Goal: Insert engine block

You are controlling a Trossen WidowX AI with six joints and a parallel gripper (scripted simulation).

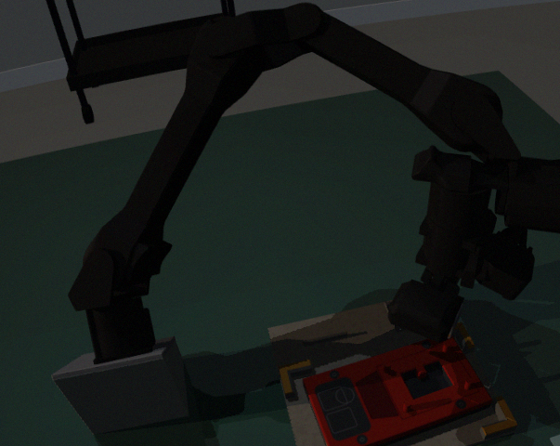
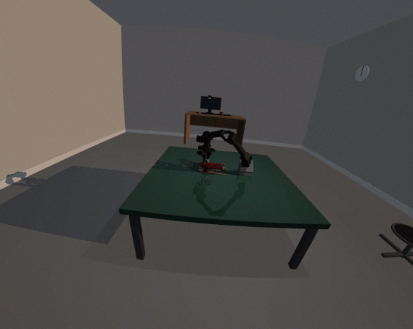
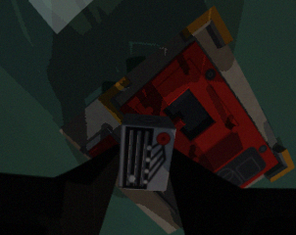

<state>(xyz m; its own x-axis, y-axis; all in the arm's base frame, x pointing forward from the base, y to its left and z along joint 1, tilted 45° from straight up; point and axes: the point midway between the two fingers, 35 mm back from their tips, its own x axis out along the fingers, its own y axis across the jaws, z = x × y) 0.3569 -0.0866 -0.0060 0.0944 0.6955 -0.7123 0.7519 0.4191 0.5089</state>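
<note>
The grey holder is 6 cm to the left of my gripper tip and 5 cm below it. Also, from my gripper tip: engine block: 1 cm below.
</note>
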